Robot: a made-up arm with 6 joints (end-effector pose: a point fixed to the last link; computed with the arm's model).
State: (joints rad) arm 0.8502 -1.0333 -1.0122 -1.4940 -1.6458 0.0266
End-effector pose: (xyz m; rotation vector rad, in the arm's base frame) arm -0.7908 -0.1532 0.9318 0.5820 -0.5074 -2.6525
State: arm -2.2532 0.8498 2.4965 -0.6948 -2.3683 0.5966
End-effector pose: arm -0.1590 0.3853 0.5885 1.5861 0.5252 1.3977
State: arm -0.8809 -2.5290 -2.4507 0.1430 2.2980 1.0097
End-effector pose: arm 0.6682 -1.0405 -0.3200 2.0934 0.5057 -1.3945
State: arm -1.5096 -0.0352 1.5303 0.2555 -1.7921 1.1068
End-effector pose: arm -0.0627 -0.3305 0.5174 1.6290 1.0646 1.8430
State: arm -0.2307 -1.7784 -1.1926 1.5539 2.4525 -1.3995
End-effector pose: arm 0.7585 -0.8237 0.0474 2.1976 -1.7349 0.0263
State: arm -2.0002 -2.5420 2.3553 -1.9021 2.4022 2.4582
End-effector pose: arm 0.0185 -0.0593 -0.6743 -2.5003 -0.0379 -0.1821
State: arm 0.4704 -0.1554 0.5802 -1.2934 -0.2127 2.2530
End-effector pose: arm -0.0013 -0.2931 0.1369 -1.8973 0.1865 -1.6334
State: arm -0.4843 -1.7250 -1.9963 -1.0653 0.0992 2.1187
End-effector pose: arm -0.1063 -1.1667 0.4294 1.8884 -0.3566 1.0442
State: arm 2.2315 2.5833 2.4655 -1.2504 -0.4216 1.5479
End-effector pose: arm 0.5665 -0.0578 0.0515 0.7622 2.0821 -1.2275
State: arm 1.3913 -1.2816 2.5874 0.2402 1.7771 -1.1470
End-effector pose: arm -0.2597 1.1780 0.5135 -0.5877 0.3797 2.7125
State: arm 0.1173 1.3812 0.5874 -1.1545 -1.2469 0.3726
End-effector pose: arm 0.2970 -0.4122 0.4063 0.5602 0.0445 -0.0877
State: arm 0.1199 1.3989 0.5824 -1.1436 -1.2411 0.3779
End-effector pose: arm 0.2917 -0.4081 0.4202 0.5589 0.0213 -0.0780
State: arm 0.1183 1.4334 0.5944 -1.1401 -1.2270 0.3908
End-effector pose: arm 0.2849 -0.3963 0.4354 0.5371 -0.0137 -0.0739
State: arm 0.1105 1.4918 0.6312 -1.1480 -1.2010 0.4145
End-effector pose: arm 0.2756 -0.3735 0.4510 0.4863 -0.0669 -0.0810
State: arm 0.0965 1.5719 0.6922 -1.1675 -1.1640 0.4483
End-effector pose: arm 0.2637 -0.3416 0.4651 0.4097 -0.1397 -0.1049
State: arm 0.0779 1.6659 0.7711 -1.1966 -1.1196 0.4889
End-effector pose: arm 0.2505 -0.3053 0.4756 0.3176 -0.2291 -0.1497
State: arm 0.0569 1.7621 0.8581 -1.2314 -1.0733 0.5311
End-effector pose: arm 0.2387 -0.2703 0.4810 0.2236 -0.3257 -0.2135
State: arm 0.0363 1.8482 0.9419 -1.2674 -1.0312 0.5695
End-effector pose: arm 0.2311 -0.2418 0.4820 0.1401 -0.4157 -0.2876
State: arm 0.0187 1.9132 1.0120 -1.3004 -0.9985 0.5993
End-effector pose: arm 0.2289 -0.2226 0.4795 0.0753 -0.4846 -0.3581
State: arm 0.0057 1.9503 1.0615 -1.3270 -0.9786 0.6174
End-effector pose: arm 0.2315 -0.2132 0.4746 0.0326 -0.5227 -0.4115
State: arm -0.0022 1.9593 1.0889 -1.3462 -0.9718 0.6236
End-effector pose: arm 0.2377 -0.2122 0.4677 0.0106 -0.5285 -0.4415
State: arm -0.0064 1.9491 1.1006 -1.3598 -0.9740 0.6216
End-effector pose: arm 0.2456 -0.2163 0.4594 0.0023 -0.5122 -0.4534
